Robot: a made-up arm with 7 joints.
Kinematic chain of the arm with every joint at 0, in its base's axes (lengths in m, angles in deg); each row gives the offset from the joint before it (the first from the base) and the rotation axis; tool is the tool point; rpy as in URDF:
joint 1: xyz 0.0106 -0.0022 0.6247 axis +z
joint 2: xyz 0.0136 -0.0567 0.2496 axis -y
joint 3: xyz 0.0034 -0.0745 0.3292 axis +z
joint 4: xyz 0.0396 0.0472 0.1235 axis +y
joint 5: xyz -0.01 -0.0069 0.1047 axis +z
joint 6: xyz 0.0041 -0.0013 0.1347 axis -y
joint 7: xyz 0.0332 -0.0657 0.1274 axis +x
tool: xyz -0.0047 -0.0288 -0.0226 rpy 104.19 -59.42 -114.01
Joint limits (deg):
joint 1: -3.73..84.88
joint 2: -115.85..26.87
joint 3: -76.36..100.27
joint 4: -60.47..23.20
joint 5: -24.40..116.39
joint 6: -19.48..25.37
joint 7: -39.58..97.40
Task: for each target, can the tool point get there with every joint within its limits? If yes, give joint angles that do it. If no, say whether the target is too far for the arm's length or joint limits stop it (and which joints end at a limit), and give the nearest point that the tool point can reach.
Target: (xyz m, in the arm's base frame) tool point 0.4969 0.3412 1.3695
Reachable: yes | joints 67.64 -50.26 77.25 -53.23 62.11 9.43 66.14
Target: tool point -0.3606 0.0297 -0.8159
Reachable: no: too far | nearest point 0.0994 0.5417 0.3039 | short by 1.314 m
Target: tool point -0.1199 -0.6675 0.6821
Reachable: no: joint limits stop it (at a limit: joint 2, joint 4, joint 5, joint 6, joint 7) | nearest point -0.0952 -0.5417 1.2385 | short by 0.571 m
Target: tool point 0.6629 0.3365 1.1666
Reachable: yes | joints 28.49 -62.80 70.52 12.03 22.67 15.55 44.32
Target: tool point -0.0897 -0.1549 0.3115
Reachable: no: joint limits stop it (at a limit: joint 1, joint 2, joint 4, joint 6) | nearest point 0.5358 -0.1817 0.3157 | short by 0.626 m
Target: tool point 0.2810 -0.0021 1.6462
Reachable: yes | joints 44.23 -9.51 -39.61 -2.50 45.50 18.55 32.00
